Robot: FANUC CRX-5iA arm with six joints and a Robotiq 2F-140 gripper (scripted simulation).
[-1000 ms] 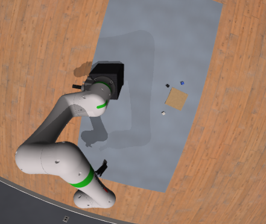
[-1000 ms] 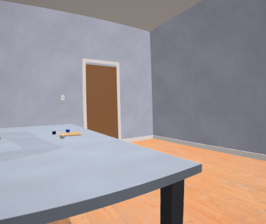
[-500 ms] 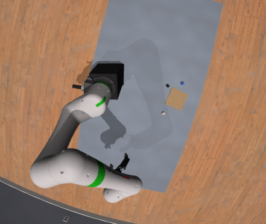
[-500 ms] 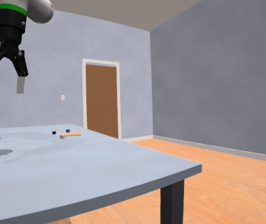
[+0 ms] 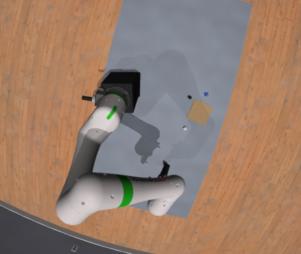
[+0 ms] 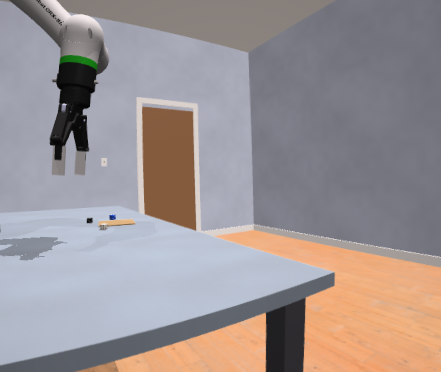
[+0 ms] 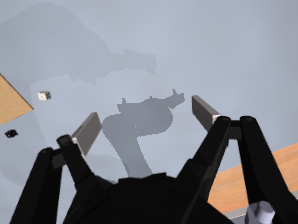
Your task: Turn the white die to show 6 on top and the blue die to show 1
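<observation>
The white die is 260 mm to the left of my hand, 190 mm below it and 130 mm ahead of it. The rest, counted from my hand: blue die (520 mm to the left, 220 mm ahead, 190 mm below); black die (470 mm to the left, 190 mm below, 120 mm ahead); tan mat (390 mm to the left, 210 mm ahead, 190 mm below).
</observation>
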